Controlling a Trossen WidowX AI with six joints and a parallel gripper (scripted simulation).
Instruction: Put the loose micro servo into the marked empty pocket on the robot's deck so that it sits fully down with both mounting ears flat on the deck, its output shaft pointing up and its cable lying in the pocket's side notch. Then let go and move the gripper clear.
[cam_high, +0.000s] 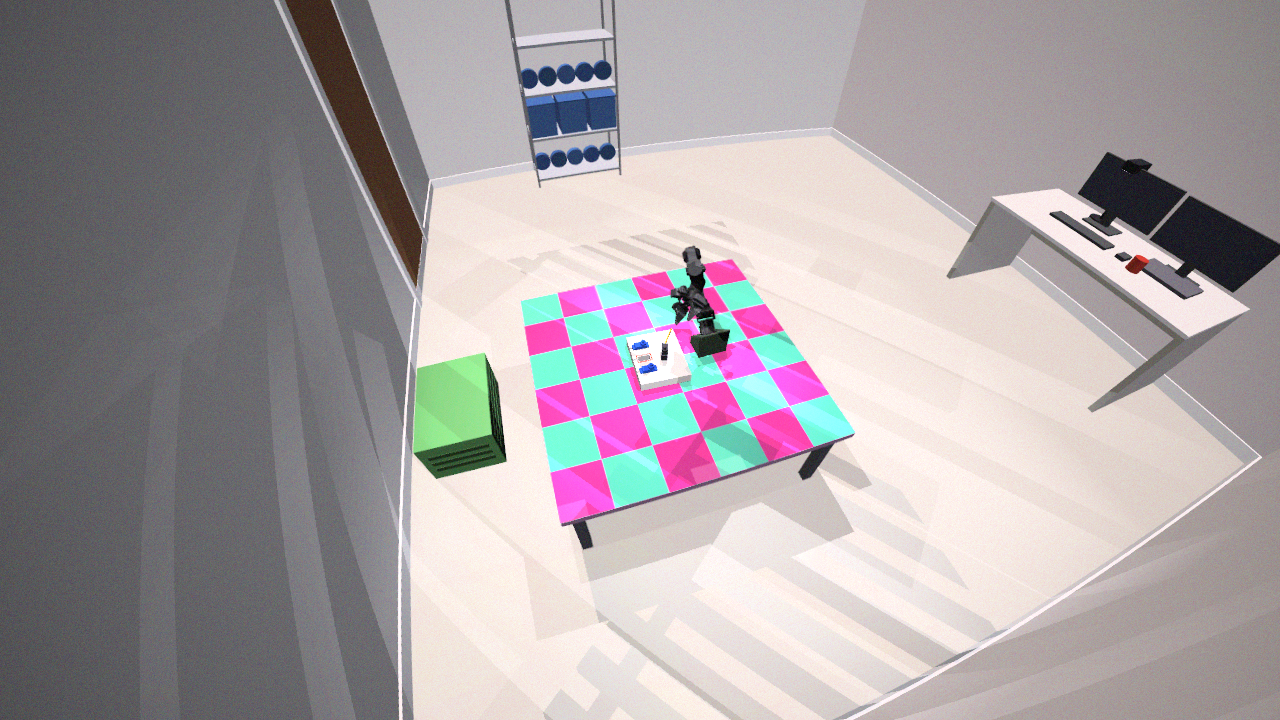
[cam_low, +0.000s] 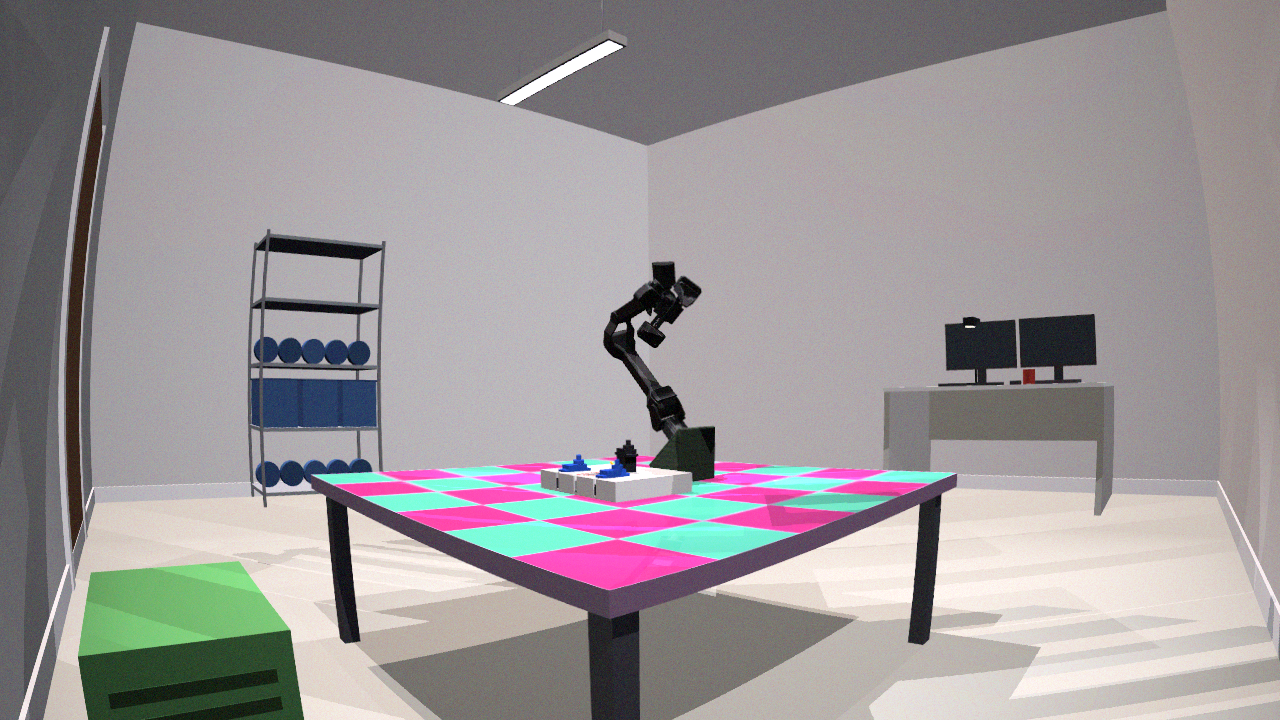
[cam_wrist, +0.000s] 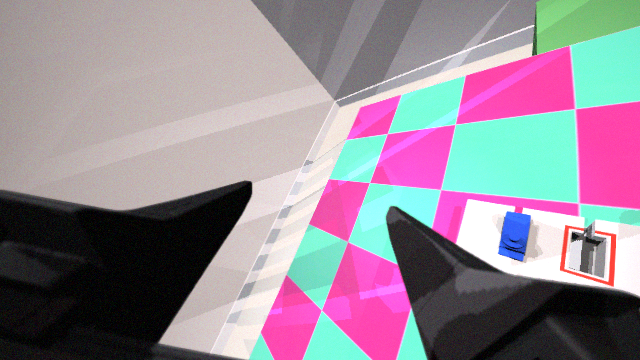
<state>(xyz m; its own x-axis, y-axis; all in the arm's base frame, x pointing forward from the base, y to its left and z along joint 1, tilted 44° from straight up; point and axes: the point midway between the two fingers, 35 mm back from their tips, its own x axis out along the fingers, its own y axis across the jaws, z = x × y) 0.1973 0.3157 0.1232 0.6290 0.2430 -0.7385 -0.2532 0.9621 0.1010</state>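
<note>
My gripper tip is now 38 cm above the white deck, 16 cm to the left of it and 1 cm past it.
</note>
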